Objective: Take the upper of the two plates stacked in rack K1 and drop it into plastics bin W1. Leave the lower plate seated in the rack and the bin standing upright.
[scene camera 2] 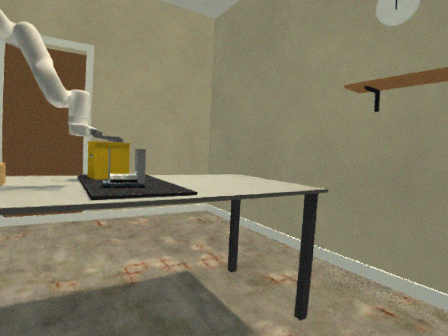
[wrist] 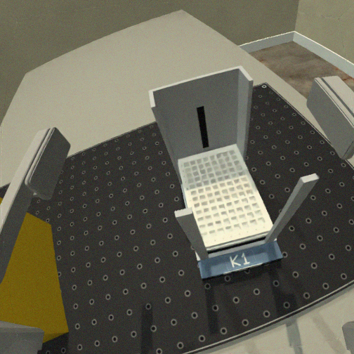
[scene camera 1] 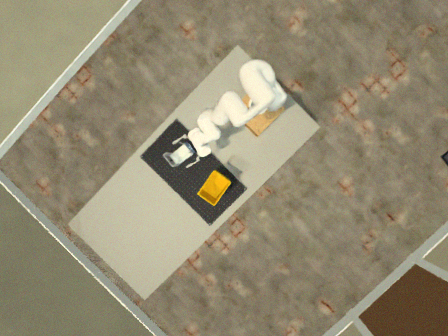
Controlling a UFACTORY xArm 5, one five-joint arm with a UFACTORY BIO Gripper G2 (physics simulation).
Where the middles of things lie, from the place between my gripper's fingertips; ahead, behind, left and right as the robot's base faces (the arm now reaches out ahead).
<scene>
The white well plate (wrist: 228,209) lies 20 mm ahead of my hand, 30 mm to the right of it and 150 mm below it. Also, from my hand: yellow plastics bin W1 (scene camera 2: 98,152) (40 mm behind, 290 mm to the left, 100 mm below); then rack K1 (wrist: 269,251) (10 mm ahead, 30 mm to the right, 180 mm below).
</scene>
